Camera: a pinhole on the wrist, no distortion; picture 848 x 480 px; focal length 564.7 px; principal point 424.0 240.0 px. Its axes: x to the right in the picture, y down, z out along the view. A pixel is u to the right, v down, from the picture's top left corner.
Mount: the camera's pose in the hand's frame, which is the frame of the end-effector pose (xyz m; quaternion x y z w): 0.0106 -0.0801 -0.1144 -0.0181 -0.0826 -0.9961 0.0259
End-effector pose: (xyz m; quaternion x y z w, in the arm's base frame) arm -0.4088 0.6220 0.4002 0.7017 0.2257 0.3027 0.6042
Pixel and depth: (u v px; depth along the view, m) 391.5 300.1 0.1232
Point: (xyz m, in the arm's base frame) -0.3831 0.6430 0.3317
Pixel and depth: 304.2 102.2 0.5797
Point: -0.0146 0.3882 0.5436
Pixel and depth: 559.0 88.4 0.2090
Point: -0.3758 0.5363 0.3947
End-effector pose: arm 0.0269 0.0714 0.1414 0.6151 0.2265 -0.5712 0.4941
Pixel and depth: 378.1 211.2 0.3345
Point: -0.0683 -0.1227 0.1249
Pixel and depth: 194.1 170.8 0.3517
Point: -0.0152 -0.1764 0.0315
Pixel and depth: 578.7 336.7 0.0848
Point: -0.0309 0.1312 0.1175
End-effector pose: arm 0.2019 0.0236 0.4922 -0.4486 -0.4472 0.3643 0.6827
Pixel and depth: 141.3 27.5 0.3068
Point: 0.0963 0.2512 0.4857
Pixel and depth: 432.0 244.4 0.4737
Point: -0.1224 0.1402 0.5728
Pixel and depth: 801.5 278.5 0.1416
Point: 0.1537 -0.0620 0.5423
